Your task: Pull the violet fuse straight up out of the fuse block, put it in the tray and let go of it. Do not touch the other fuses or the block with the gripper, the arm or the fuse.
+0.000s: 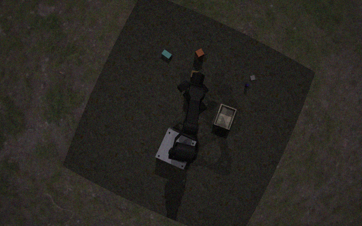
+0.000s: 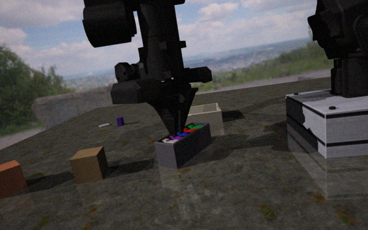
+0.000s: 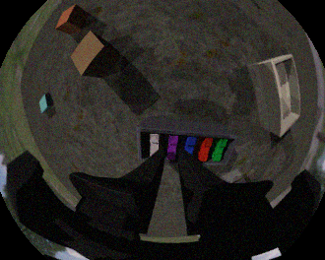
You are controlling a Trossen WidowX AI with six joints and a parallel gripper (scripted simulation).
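My gripper tip is now 20 mm above the violet fuse. Round my gripper tip: tray 230 mm to the right, 40 mm below; then orange cube 270 mm ahead, 80 mm to the left, 20 mm below; then tan cube 140 mm ahead, 50 mm to the left, 20 mm below.
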